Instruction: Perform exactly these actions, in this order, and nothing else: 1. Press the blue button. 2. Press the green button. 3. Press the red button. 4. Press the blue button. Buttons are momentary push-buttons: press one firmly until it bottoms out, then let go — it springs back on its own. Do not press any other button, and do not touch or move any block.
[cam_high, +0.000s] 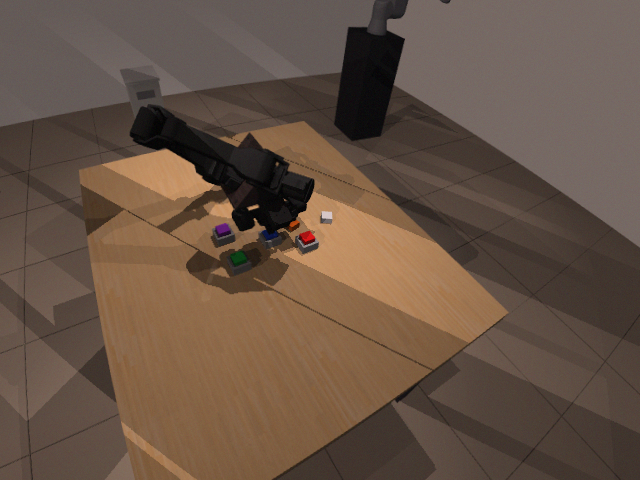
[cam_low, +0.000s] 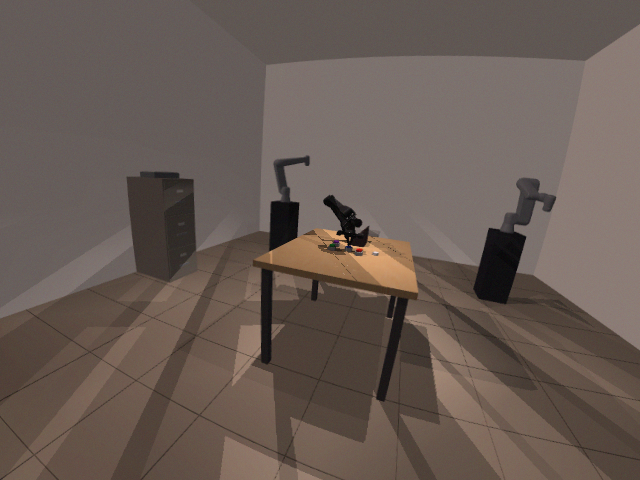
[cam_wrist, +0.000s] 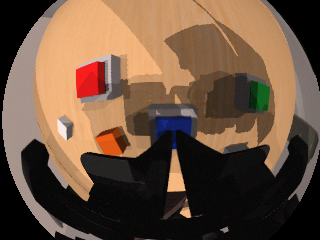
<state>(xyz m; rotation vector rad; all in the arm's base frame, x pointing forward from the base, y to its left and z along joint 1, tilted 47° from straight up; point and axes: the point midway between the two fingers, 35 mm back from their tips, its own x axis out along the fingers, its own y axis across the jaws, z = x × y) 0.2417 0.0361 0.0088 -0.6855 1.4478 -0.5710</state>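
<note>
Right now the blue button is 1 cm below my gripper tip. Also, from my gripper tip: orange block (3 cm behind, 8 cm to the left, 2 cm below); then green button (5 cm ahead, 11 cm to the right); then red button (5 cm ahead, 9 cm to the left).
</note>
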